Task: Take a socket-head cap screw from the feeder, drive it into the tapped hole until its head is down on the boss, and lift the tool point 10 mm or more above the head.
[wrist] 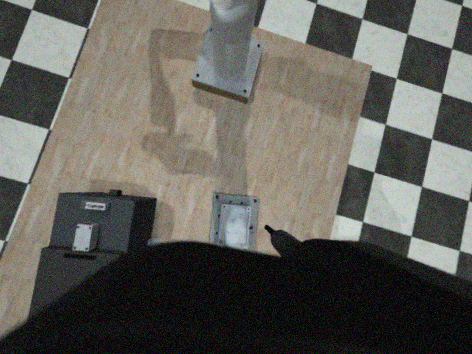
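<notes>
My screwdriver [268,229] points up and left from the dark tool body at the bottom of the wrist view. Its narrow black tip stands over the board, just right of the metal workpiece in the picture. Whether a screw sits on the tip is too small and dark to tell. The workpiece [236,224] is a grey rectangular plate with a paler raised block and small dark holes; its lower end is hidden by the tool body. Which hole is the tapped one I cannot tell. The feeder [118,220] is a dark grey stepped box at the lower left, partly hidden; no screw can be made out there.
The robot's metal base plate [207,71] and grey column [232,47] stand at the top centre of the wooden table top [300,145]. A small light block [84,236] is on the feeder's front. Checkered floor [405,145] lies beyond the table edges.
</notes>
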